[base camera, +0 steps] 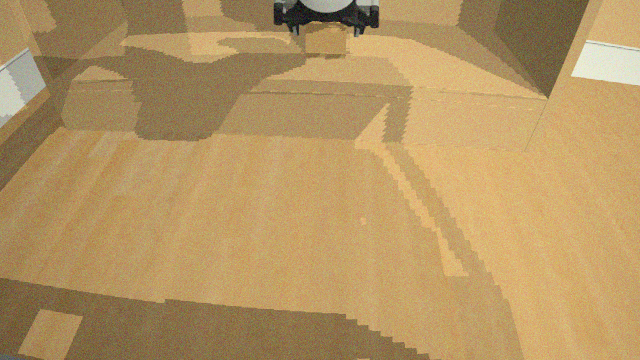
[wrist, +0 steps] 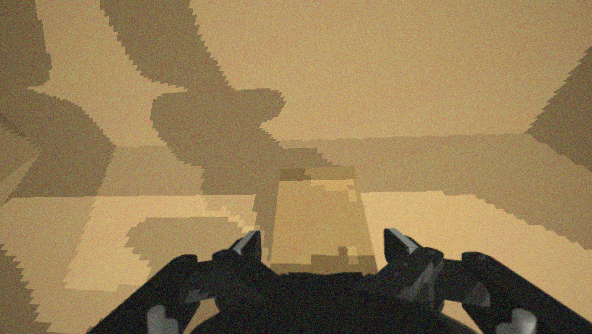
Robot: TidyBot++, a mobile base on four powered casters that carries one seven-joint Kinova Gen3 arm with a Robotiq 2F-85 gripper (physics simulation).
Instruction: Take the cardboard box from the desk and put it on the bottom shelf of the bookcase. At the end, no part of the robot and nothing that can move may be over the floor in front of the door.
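Places are measured from the arm's base along level axes (x right, y ahead, z up), in centimetres.
Pixels of known places: gripper, between the fingertips: (base camera: 326, 30) (wrist: 321, 243).
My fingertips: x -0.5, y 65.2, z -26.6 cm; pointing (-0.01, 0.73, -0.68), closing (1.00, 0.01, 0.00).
Note:
For each thing: its top centre in the pictures, then the offset to it from my fingertips. "*": a spot on its surface instead. Level surfaces: height alone.
- cardboard box, centre of its top: (wrist: 319, 214) (base camera: 326, 16) dx -0.1, dy +1.1, dz +1.9 cm
- bottom shelf, height of its surface: dz -3.1 cm
- bookcase's right side panel, a spot on its surface: (base camera: 540, 45) * dx +32.8, dy -3.9, dz +2.1 cm
- shelf's front face, a spot on its surface: (base camera: 465, 122) * dx +21.2, dy -11.1, dz -8.4 cm
- wooden floor, height of its surface: dz -13.1 cm
The cardboard box (base camera: 325, 42) (wrist: 322, 220) stands on the bottom shelf (base camera: 450, 75) (wrist: 425, 215) of the bookcase, back from the shelf's front edge. My gripper (base camera: 326, 33) (wrist: 321, 243) is open, with its fingers on either side of the box's near part. In the wrist view a gap shows between each fingertip and the box. The near end of the box is hidden behind the gripper's body in the wrist view. The desk and the door do not show in these views.
The bookcase's right side panel (base camera: 540, 45) rises to the right of the gripper. The shelf's front face (base camera: 465, 122) meets the wooden floor (base camera: 250, 215). White baseboards show at the left (base camera: 20, 90) and right (base camera: 607, 62). Shadows fall across the shelf and floor.

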